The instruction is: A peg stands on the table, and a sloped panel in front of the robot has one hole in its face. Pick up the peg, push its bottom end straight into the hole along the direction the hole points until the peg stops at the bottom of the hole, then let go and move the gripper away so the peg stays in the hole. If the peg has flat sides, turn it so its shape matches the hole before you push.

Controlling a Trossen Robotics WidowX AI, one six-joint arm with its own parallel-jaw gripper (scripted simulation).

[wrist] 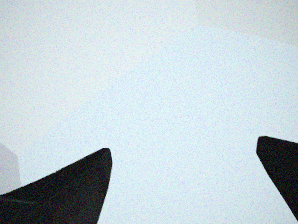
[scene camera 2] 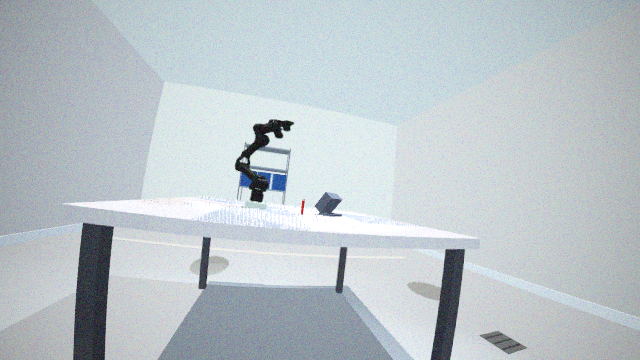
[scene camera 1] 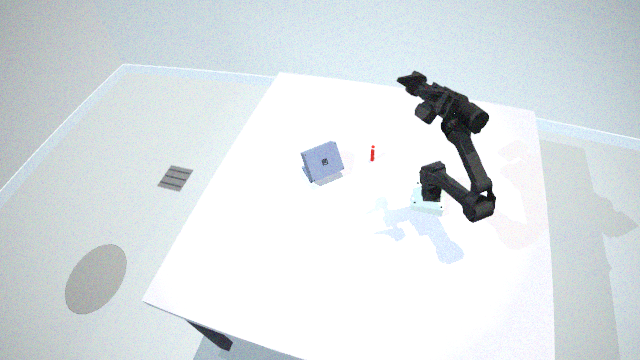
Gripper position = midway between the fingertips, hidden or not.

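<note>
Scene camera 1 shows my gripper (scene camera 1: 405, 85) and a sloped grey-blue panel (scene camera 1: 315, 169). My gripper is visible in the wrist view (wrist: 186, 151) too; it is open and holds nothing.
</note>
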